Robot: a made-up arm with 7 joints.
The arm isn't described. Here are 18 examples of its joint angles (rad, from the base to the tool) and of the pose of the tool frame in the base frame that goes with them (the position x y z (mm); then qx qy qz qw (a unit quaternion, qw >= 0)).
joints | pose
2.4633 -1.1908 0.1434 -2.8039 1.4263 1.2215 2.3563 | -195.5 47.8 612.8 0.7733 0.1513 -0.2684 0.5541
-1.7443 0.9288 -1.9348 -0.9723 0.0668 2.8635 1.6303 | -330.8 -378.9 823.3 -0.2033 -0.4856 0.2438 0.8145
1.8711 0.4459 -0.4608 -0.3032 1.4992 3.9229 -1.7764 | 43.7 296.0 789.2 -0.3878 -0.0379 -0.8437 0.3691
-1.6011 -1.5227 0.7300 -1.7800 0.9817 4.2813 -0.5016 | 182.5 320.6 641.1 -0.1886 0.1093 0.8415 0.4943
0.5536 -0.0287 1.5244 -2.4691 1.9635 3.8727 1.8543 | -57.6 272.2 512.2 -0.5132 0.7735 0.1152 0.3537
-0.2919 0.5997 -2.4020 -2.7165 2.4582 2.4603 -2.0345 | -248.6 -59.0 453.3 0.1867 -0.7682 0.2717 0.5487
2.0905 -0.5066 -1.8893 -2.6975 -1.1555 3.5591 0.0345 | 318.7 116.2 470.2 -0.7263 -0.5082 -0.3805 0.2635
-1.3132 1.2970 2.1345 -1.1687 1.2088 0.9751 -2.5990 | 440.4 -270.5 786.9 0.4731 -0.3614 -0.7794 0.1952
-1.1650 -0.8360 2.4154 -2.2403 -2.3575 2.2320 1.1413 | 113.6 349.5 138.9 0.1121 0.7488 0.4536 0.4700
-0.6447 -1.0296 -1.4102 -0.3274 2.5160 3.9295 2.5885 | -449.9 91.9 592.5 0.0549 -0.7038 0.1766 0.6859
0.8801 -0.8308 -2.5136 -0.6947 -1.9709 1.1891 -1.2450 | -309.1 -610.1 596.8 -0.6307 0.3896 0.6662 0.0808
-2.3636 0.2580 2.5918 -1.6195 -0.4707 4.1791 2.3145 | 211.1 19.6 819.6 -0.2243 0.0756 -0.3449 0.9083
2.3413 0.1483 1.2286 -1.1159 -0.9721 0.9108 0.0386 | -489.2 -83.8 803.2 0.0512 0.9300 0.3608 0.0472
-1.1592 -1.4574 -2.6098 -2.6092 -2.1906 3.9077 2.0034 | -218.0 51.9 221.5 0.2553 0.5894 -0.7339 0.2209
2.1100 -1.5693 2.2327 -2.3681 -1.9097 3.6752 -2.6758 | -71.2 -210.6 106.7 -0.1027 -0.9093 -0.2906 0.2795
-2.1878 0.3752 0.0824 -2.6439 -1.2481 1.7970 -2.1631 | -145.1 -303.9 193.0 -0.6591 -0.4581 0.0758 0.5916
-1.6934 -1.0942 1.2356 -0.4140 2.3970 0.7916 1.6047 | 238.0 583.9 674.9 0.9526 -0.0740 -0.2945 0.0186
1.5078 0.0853 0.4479 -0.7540 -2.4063 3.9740 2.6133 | -144.7 248.2 776.4 -0.2317 -0.6425 -0.2320 0.6926
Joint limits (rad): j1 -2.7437..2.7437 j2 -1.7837..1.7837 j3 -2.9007..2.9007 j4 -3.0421..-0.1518 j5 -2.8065..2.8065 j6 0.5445..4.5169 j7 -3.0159..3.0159
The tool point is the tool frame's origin. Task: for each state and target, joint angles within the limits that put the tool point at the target. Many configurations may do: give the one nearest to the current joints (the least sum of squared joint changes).
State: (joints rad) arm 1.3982 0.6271 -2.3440 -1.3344 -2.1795 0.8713 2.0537
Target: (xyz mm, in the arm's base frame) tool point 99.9 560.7 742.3
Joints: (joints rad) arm 1.8404 1.4187 -2.2222 -1.0734 -2.2001 0.5863 2.0537
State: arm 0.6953 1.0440 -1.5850 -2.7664 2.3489 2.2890 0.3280
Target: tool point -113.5 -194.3 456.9
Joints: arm 0.2145 0.9888 -2.0362 -2.8881 2.2555 2.3429 0.3280
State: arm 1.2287 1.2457 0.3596 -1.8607 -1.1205 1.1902 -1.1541
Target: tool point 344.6 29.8 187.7
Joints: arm 0.8440 0.7034 -0.4432 -2.3933 -1.0531 0.7035 -1.1541
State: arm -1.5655 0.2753 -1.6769 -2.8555 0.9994 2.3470 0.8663
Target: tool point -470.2 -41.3 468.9
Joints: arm -1.4792 0.2926 -1.5013 -2.3580 0.8782 2.2977 0.8663
